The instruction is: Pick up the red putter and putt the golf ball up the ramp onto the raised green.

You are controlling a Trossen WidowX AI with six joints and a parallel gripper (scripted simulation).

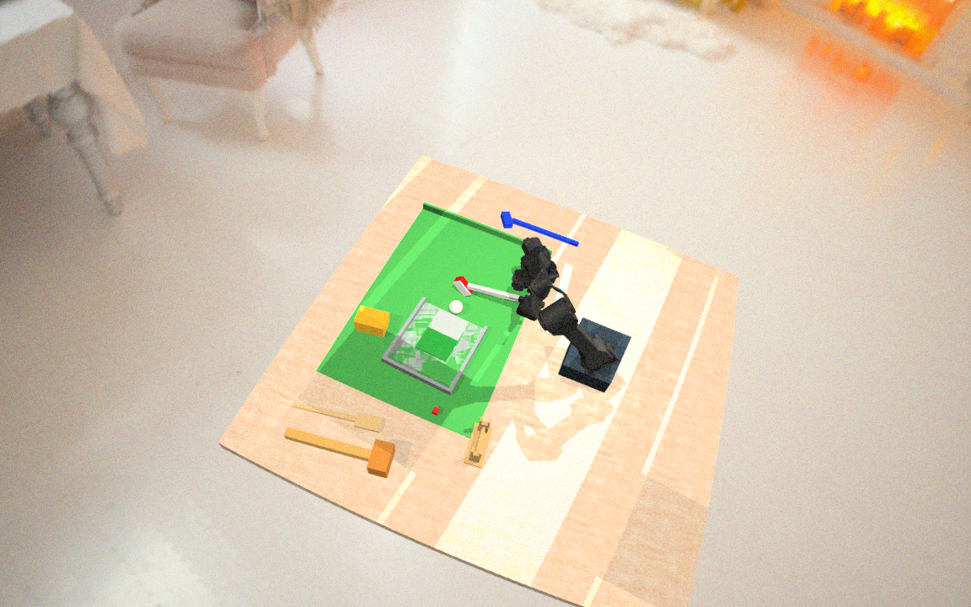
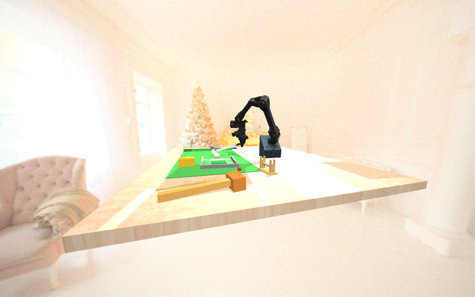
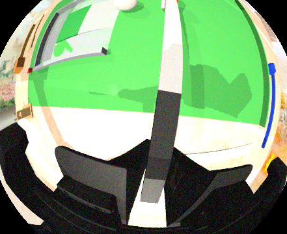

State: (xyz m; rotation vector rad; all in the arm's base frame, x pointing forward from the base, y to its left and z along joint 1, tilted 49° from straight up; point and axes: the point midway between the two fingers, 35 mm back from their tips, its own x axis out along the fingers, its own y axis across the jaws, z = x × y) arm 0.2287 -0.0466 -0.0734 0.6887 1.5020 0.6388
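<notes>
The red putter lies 12 cm ahead of my gripper tip and 1 cm below it. From my gripper tip the other things lie so: white golf ball 22 cm ahead, 7 cm to the left, 5 cm below; then green mat 25 cm ahead, 7 cm to the left, 7 cm below; then small red cube 40 cm to the left, 13 cm ahead, 6 cm below.
</notes>
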